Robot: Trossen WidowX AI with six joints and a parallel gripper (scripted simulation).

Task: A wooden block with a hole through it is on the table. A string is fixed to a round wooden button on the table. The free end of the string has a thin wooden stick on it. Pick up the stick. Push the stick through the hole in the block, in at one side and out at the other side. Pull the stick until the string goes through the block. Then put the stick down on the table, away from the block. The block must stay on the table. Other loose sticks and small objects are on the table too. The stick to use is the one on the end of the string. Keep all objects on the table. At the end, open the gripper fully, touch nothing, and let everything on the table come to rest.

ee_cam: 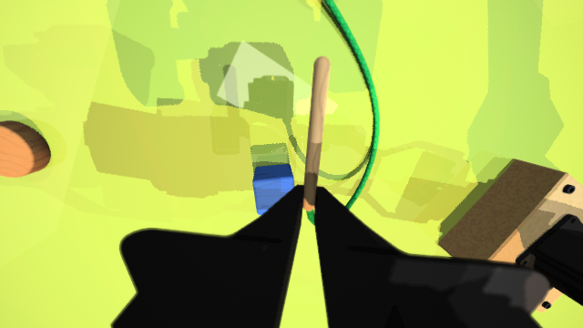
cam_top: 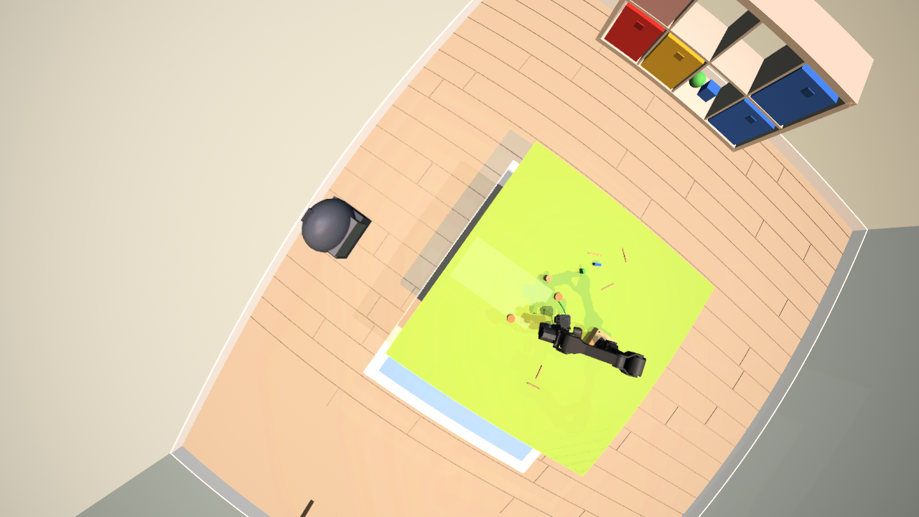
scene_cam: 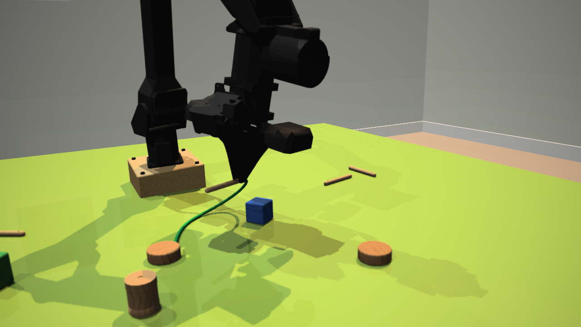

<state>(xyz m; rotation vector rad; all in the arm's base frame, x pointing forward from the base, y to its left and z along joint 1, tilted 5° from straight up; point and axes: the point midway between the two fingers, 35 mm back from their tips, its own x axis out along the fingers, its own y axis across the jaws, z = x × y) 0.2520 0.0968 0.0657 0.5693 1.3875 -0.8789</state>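
Right now my gripper tip is 3 cm to the right of the blue block and 5 cm above it. The rest, counted from my gripper tip: green block: 8 cm ahead, 29 cm to the right, 4 cm below; then wooden cylinder: 18 cm ahead, 14 cm to the right, 5 cm below.
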